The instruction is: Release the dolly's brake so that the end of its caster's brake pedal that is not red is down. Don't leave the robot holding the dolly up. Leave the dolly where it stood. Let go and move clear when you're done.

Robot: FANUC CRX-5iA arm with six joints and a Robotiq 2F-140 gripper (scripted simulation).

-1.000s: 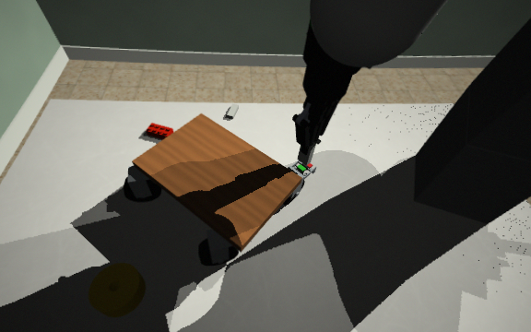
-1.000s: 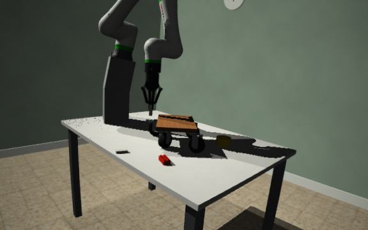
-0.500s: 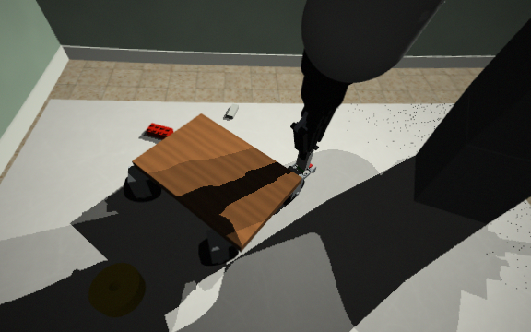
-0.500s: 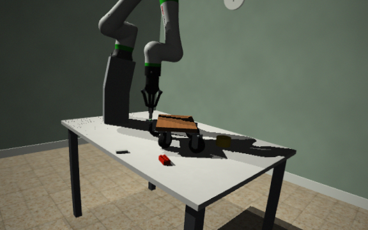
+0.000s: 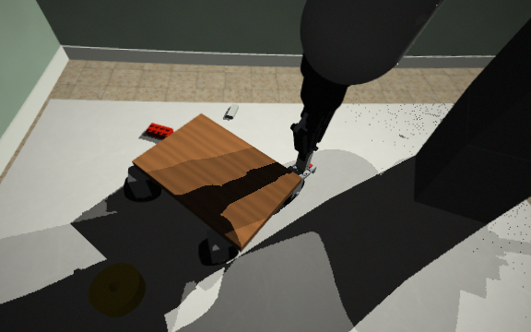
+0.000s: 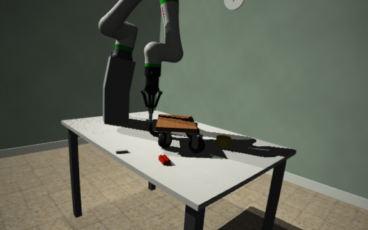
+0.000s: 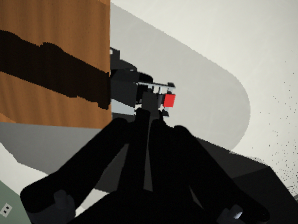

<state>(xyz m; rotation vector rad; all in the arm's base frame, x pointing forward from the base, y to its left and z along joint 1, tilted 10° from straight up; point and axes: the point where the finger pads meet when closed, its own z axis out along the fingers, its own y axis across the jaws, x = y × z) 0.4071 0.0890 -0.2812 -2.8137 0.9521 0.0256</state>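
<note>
Right now the brake pedal is 5 cm below my hand, 1 cm to the right of it and 1 cm behind it. The rest, counted from my hand: yellow disc 33 cm ahead, 29 cm to the left, 11 cm below; red brick 39 cm ahead, 13 cm to the right, 12 cm below; white block 26 cm to the right, 21 cm ahead, 13 cm below.
</note>
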